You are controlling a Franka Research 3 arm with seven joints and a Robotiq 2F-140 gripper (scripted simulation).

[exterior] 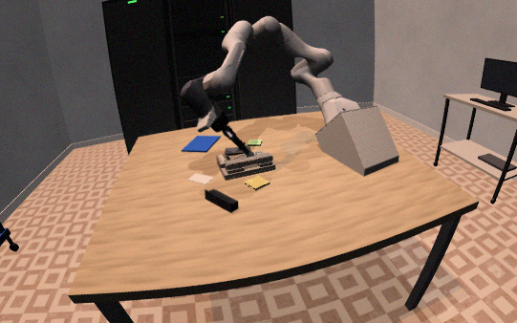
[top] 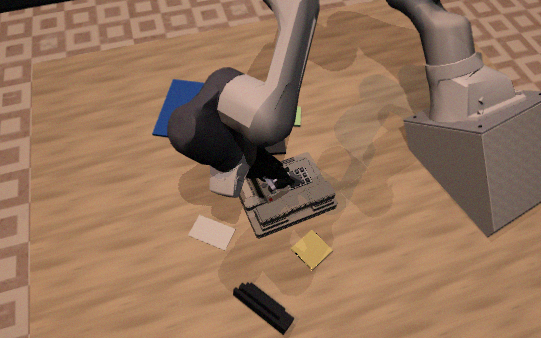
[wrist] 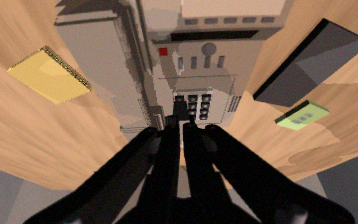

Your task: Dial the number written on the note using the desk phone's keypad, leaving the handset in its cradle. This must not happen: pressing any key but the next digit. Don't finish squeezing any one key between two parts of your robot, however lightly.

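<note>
My hand is 60 mm to the right of the handset and 20 mm above it. Round my hand: black stapler 260 mm to the left, 140 mm ahead, 50 mm below; then blue book 340 mm to the right, 210 mm ahead, 60 mm below; then white card 220 mm ahead, 70 mm below, 60 mm to the left.
</note>
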